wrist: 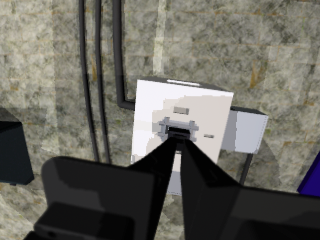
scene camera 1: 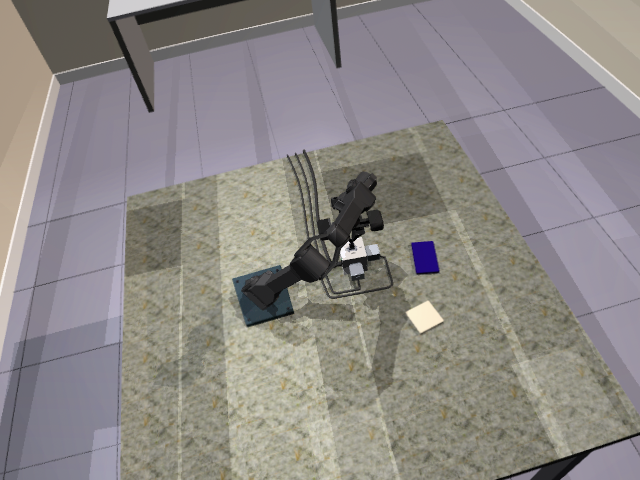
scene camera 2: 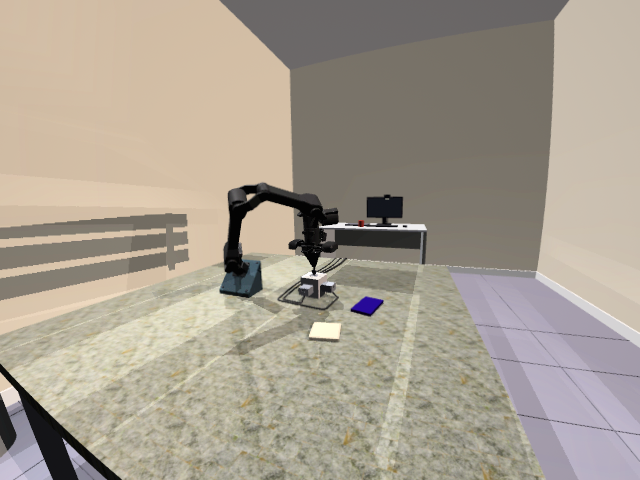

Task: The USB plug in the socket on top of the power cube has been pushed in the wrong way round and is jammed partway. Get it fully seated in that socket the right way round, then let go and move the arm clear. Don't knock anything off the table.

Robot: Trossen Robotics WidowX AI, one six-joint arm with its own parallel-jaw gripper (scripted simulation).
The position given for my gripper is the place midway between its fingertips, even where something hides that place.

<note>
In view: my gripper (scene camera 2: 314,266) and a blue block (scene camera 1: 425,258).
My gripper also shows in the wrist view (wrist: 178,144) and in scene camera 1 (scene camera 1: 351,240).
</note>
